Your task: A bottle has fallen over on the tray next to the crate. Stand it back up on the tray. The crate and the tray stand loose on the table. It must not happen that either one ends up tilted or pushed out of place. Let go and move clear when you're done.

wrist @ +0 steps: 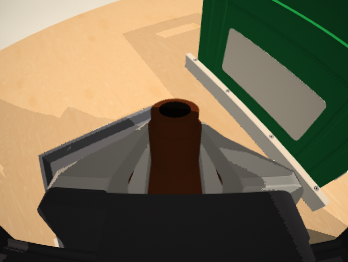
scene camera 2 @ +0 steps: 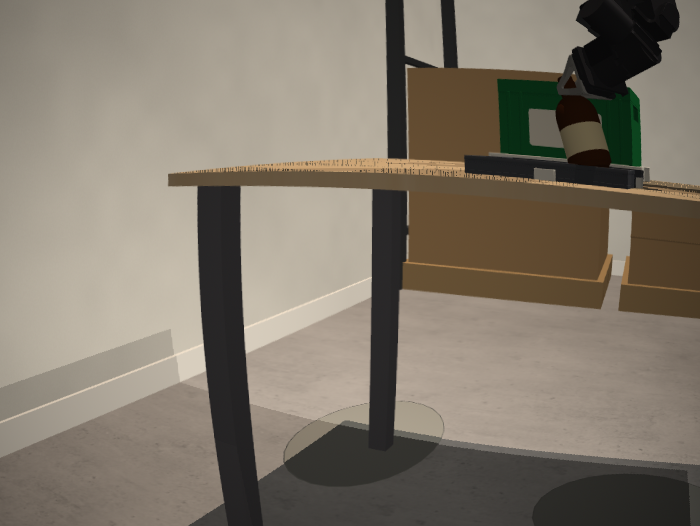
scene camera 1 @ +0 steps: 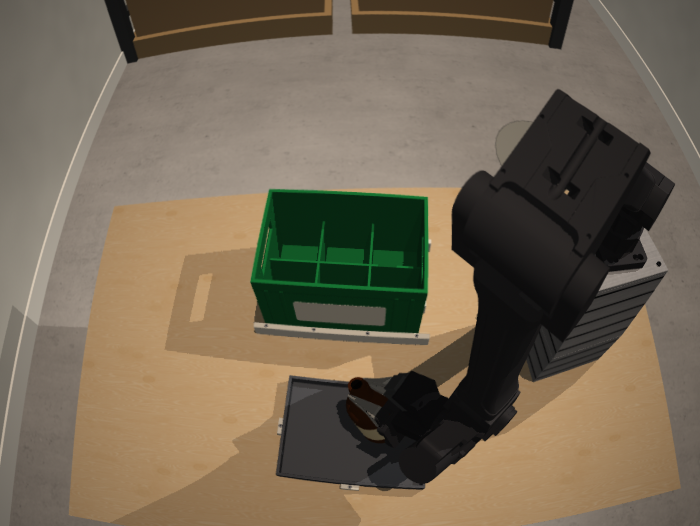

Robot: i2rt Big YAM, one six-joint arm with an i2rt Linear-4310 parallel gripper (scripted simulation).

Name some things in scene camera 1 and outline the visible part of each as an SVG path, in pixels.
A green crate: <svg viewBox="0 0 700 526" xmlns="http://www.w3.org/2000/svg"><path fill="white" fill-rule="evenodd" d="M269 189L250 280L265 323L344 330L419 333L428 295L428 197L344 191Z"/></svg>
A dark tray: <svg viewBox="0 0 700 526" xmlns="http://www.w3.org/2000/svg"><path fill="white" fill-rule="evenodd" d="M289 375L276 469L277 476L364 487L425 489L425 484L415 483L403 474L398 461L400 453L416 441L405 436L394 449L386 445L386 443L370 442L359 431L346 411L346 400L349 394L348 381Z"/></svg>
